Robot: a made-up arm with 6 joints. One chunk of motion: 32 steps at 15 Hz.
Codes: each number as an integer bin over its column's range. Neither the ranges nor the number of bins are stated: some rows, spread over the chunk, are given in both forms.
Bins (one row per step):
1: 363 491 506 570 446 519
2: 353 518 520 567 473 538
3: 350 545 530 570 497 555
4: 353 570 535 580 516 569
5: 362 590 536 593 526 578
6: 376 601 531 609 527 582
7: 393 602 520 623 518 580
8: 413 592 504 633 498 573
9: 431 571 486 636 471 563
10: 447 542 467 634 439 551
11: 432 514 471 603 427 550
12: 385 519 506 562 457 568
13: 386 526 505 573 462 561
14: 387 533 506 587 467 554
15: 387 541 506 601 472 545
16: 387 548 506 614 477 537
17: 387 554 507 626 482 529
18: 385 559 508 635 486 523
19: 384 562 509 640 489 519
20: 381 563 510 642 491 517
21: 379 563 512 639 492 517
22: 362 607 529 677 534 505
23: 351 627 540 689 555 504
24: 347 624 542 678 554 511
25: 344 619 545 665 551 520
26: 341 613 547 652 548 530
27: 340 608 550 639 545 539
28: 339 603 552 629 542 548
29: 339 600 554 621 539 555
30: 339 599 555 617 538 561
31: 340 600 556 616 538 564
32: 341 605 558 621 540 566
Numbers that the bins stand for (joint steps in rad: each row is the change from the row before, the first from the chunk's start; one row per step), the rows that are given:
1: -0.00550 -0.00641 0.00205 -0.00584 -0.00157 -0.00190
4: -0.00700 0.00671 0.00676 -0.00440 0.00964 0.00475
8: 0.00201 0.01037 0.00173 0.00324 0.00676 0.00529
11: 0.00486 -0.00259 -0.00362 -0.00108 -0.00461 0.00222
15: -0.00189 0.00190 0.00205 -0.00137 0.00260 0.00156
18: -0.00219 0.00489 0.00238 0.00353 0.00484 -0.00137
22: -0.00565 0.01286 0.00578 0.00959 0.01253 -0.00377
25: -0.00835 0.01486 0.00838 0.00786 0.01525 -0.00177
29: -0.00910 0.01170 0.00984 0.00151 0.01333 0.00289
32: -0.00880 0.01253 0.01049 0.00151 0.01349 0.00435
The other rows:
2: -0.00700 -0.00193 0.00432 -0.00627 0.00276 0.00063
3: -0.00745 0.00256 0.00595 -0.00584 0.00660 0.00289
5: -0.00565 0.01004 0.00692 -0.00252 0.01124 0.00595
6: -0.00354 0.01187 0.00611 -0.00022 0.01140 0.00648
7: -0.00099 0.01203 0.00432 0.00180 0.00996 0.00622
9: 0.00471 0.00688 -0.00119 0.00368 0.00244 0.00395
10: 0.00712 0.00206 -0.00427 0.00339 -0.00269 0.00236
12: -0.00219 -0.00176 0.00205 -0.00699 0.00019 0.00462
13: -0.00204 -0.00060 0.00189 -0.00541 0.00099 0.00369
14: -0.00189 0.00057 0.00205 -0.00339 0.00179 0.00276
16: -0.00189 0.00306 0.00205 0.00050 0.00340 0.00049
17: -0.00189 0.00406 0.00222 0.00223 0.00420 -0.00057
19: -0.00234 0.00539 0.00254 0.00425 0.00532 -0.00190
20: -0.00279 0.00555 0.00270 0.00454 0.00564 -0.00217
21: -0.00309 0.00555 0.00303 0.00411 0.00580 -0.00217
23: -0.00730 0.01619 0.00757 0.01132 0.01589 -0.00390
24: -0.00790 0.01569 0.00789 0.00973 0.01573 -0.00297
26: -0.00880 0.01386 0.00870 0.00598 0.01477 -0.00044
27: -0.00895 0.01303 0.00919 0.00411 0.01429 0.00076
28: -0.00910 0.01220 0.00951 0.00267 0.01381 0.00196
30: -0.00910 0.01153 0.01000 0.00094 0.01317 0.00369
31: -0.00895 0.01170 0.01016 0.00079 0.01317 0.00409

